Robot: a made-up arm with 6 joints.
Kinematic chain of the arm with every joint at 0, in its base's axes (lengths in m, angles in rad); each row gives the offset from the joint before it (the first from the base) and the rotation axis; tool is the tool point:
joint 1: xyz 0 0 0.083 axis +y
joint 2: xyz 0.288 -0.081 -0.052 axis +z
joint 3: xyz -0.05 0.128 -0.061 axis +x
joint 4: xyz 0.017 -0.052 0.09 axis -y
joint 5: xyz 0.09 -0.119 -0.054 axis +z
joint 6: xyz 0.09 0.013 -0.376 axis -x
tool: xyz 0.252 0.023 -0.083
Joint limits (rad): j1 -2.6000..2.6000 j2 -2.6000..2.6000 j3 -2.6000..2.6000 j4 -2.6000..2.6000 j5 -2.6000..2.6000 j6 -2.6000..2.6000
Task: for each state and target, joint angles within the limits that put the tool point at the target. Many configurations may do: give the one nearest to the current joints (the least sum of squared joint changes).
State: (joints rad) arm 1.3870 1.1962 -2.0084 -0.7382 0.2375 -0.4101
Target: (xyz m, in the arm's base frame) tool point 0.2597 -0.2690 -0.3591
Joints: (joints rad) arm 1.6241 1.0029 -2.4703 -0.7456 0.3698 -0.5842
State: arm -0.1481 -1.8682 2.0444 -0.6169 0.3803 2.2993
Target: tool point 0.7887 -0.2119 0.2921
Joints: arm -0.1033 -1.7638 2.1760 -0.7026 0.5849 2.3622
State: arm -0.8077 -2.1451 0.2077 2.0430 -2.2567 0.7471
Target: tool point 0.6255 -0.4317 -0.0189
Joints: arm -0.9632 -1.7933 0.7281 1.1499 -2.4915 0.8005
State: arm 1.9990 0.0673 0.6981 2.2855 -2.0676 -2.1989
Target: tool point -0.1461 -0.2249 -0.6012
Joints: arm 1.9420 0.3786 0.0944 2.4964 -2.6000 -2.4668
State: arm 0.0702 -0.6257 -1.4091 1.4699 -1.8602 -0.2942
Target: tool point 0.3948 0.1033 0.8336
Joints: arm -0.5933 0.0161 -1.5483 1.4658 -1.9651 -0.4405
